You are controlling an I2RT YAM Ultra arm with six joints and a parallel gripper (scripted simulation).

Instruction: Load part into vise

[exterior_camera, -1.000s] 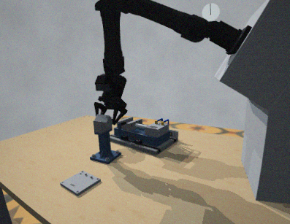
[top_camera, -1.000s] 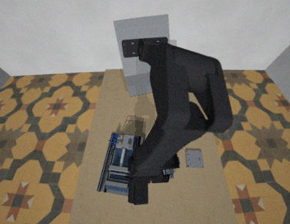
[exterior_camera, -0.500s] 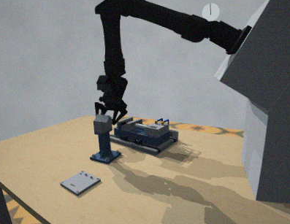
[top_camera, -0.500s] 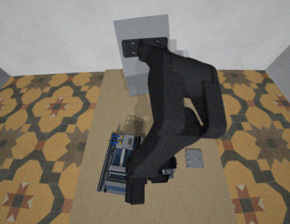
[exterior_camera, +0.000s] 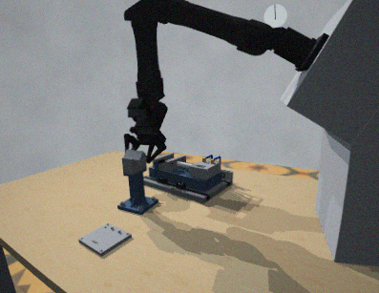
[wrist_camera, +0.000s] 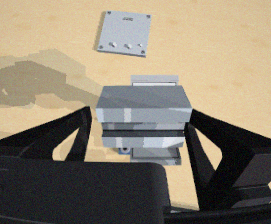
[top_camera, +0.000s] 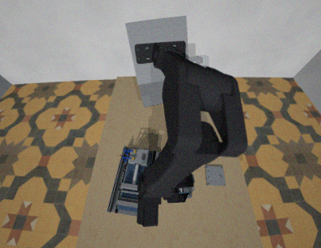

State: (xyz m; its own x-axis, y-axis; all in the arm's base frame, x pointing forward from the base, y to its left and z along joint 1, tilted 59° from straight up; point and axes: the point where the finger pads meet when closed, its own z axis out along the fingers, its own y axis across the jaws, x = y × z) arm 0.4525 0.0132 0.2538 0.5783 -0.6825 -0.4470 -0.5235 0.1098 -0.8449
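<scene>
Right now my hand is 10 mm below the part. The rest, counted from my hand: air cylinder rod 200 mm to the right, 70 mm below, 60 mm behind; then V-block post 90 mm below, 10 mm ahead; then work stop 180 mm to the right, 60 mm below, 30 mm ahead.
</scene>
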